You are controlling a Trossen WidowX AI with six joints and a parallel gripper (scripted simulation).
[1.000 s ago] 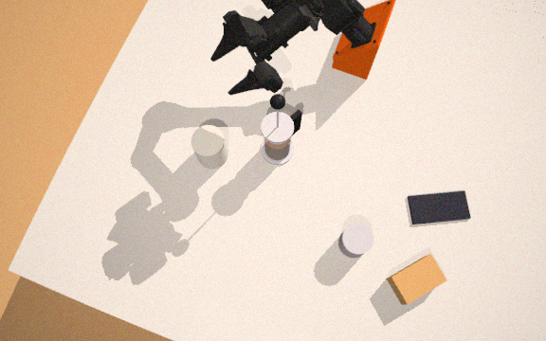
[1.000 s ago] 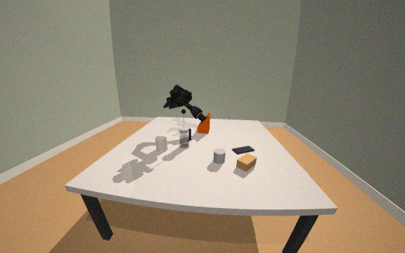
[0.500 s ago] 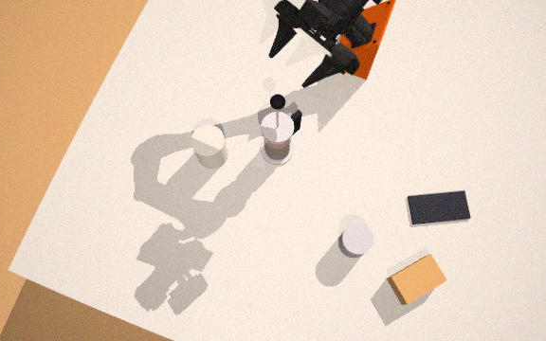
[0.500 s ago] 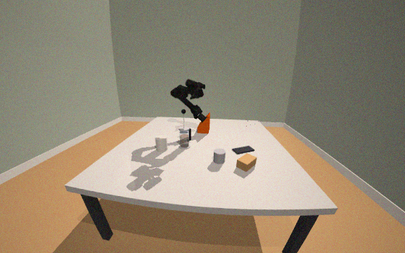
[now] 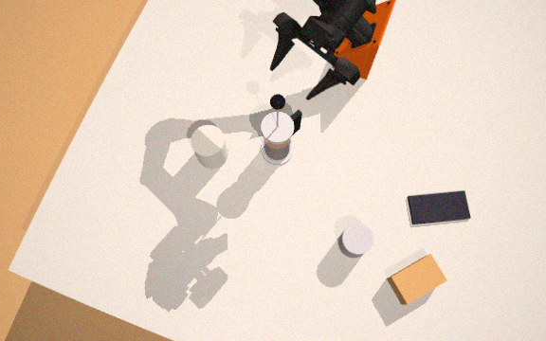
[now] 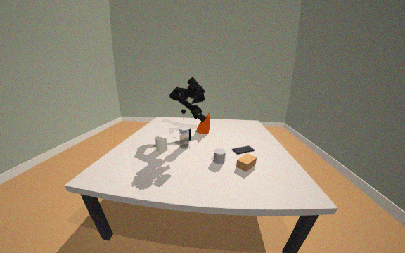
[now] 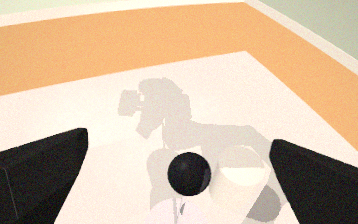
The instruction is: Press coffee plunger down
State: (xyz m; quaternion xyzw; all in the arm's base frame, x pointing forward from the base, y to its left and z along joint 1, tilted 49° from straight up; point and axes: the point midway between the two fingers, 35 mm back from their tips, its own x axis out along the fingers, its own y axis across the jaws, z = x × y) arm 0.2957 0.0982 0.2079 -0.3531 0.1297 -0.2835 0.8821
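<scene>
The glass coffee press is 1 cm to the right of my gripper tip and 19 cm below it. Also, from my gripper tip: cream mug: 8 cm ahead, 17 cm to the right, 28 cm below.
</scene>
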